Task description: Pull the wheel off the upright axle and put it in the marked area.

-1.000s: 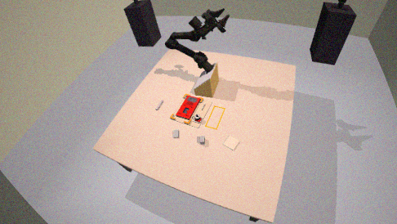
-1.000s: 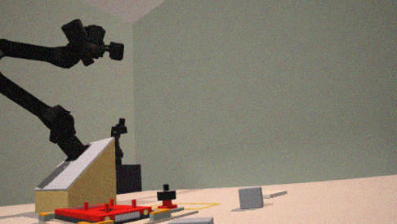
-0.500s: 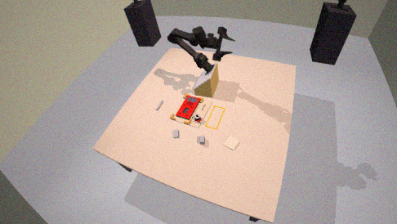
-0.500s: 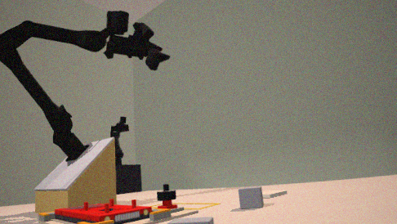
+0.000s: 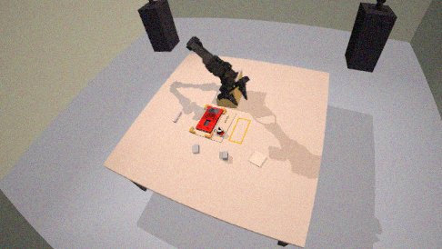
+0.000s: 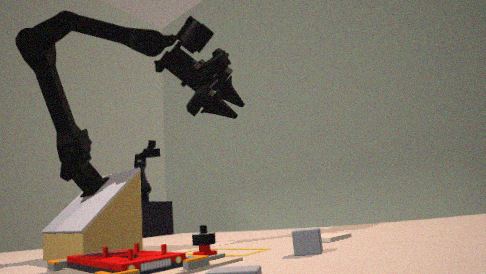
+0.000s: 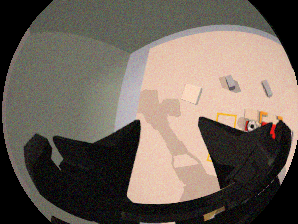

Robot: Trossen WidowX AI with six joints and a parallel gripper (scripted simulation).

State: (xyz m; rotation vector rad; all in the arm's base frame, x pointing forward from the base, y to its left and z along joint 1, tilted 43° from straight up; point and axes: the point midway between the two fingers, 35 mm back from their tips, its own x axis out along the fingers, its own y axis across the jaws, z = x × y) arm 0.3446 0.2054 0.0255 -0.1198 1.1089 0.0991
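Now: gripper tip 160 mm to the left of the black wheel and 270 mm above it. The rest, counted from my gripper tip: flat tile (130 mm ahead, 110 mm to the left, 300 mm below); small bar (70 mm behind, 500 mm to the right, 300 mm below).
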